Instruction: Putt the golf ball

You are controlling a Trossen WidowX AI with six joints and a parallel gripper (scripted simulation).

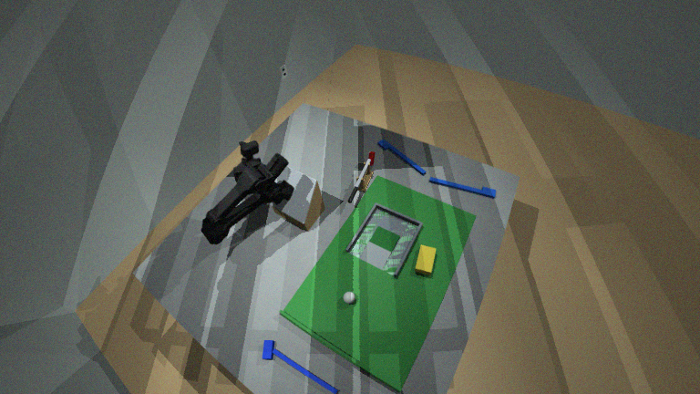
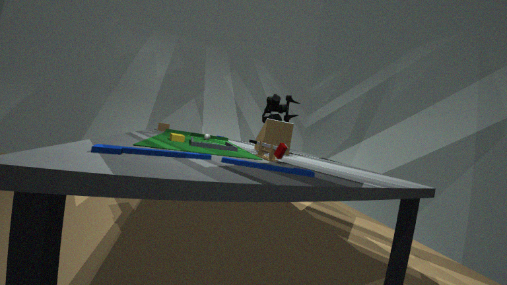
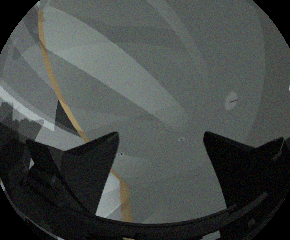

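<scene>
My gripper tip is now 310 mm short of the red putter, 340 mm to the right of it and 270 mm above it. The rest, counted from my gripper tip: green mat (630 mm ahead, 80 mm to the left, 320 mm below); then wooden stand (310 mm ahead, 350 mm to the left, 290 mm below); then white golf ball (600 mm ahead, 110 mm to the right, 300 mm below).
</scene>
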